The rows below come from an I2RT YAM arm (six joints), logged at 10 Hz.
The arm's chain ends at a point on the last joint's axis. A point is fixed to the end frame.
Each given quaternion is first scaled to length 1.
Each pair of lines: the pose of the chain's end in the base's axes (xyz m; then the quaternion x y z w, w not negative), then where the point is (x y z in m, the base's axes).
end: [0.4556 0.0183 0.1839 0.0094 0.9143 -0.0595 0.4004]
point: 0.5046 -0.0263 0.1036
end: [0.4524 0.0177 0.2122 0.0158 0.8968 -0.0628 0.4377]
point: 0.5074 -0.0278 0.1364
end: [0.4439 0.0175 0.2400 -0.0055 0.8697 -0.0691 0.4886]
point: 0.5087 -0.0282 0.1725
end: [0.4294 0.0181 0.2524 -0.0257 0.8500 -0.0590 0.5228]
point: 0.5013 -0.0244 0.1903
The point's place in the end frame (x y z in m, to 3 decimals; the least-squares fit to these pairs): 0.027 -0.033 0.095
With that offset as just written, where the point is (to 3 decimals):
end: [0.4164 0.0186 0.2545 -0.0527 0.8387 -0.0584 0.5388]
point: 0.493 -0.022 0.196
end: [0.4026 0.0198 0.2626 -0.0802 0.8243 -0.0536 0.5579]
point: 0.483 -0.018 0.209
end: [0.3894 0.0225 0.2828 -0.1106 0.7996 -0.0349 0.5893]
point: 0.477 -0.008 0.235
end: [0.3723 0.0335 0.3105 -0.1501 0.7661 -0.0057 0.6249]
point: 0.466 0.013 0.270
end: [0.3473 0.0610 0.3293 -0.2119 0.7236 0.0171 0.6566]
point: 0.446 0.052 0.299
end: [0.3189 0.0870 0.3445 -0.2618 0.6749 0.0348 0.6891]
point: 0.421 0.089 0.325
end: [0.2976 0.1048 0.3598 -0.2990 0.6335 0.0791 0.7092]
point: 0.400 0.121 0.347
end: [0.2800 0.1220 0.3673 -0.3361 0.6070 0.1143 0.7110]
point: 0.380 0.149 0.357
